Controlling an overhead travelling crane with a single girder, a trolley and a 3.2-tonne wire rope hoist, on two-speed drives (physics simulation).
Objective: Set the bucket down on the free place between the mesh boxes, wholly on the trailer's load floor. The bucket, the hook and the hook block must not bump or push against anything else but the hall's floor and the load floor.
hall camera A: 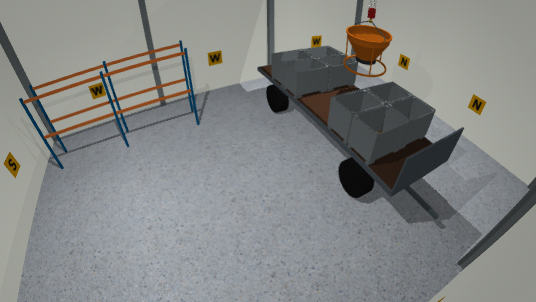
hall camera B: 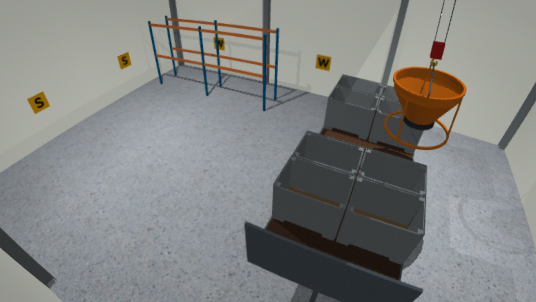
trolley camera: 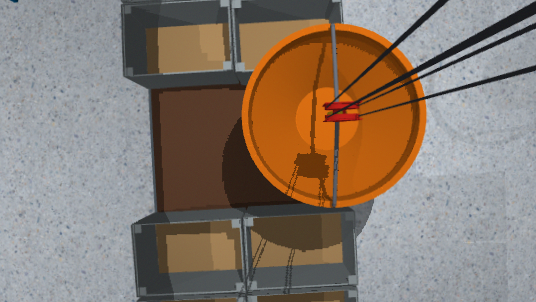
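Note:
The orange bucket [hall camera A: 369, 47] [hall camera B: 415, 107] [trolley camera: 280, 115] hangs upright in the air by its bail from the hook [hall camera A: 370, 20] [hall camera B: 433, 63], under the red hook block [hall camera A: 371, 13] [hall camera B: 437, 50] [trolley camera: 342, 111]. The hook is hidden in the trolley view. The brown load floor [hall camera A: 320, 102] [hall camera B: 345, 138] [trolley camera: 190, 150] shows between the far mesh boxes [hall camera A: 310, 82] [hall camera B: 347, 117] [trolley camera: 175, 80] and the near mesh boxes [hall camera A: 380, 137] [hall camera B: 310, 215] [trolley camera: 190, 217]. From above, the bucket covers the gap's right part, reaches past the trailer's right edge and overlaps the far right box's corner. Its foot ring looks higher than the box rims.
The trailer's headboard [hall camera A: 430, 160] [hall camera B: 325, 270] stands at the near end, with the drawbar [hall camera A: 422, 202] beyond it. A blue and orange rack [hall camera A: 115, 109] [hall camera B: 264, 75] stands by the W wall. The bucket's shadow falls on the load floor and a near box.

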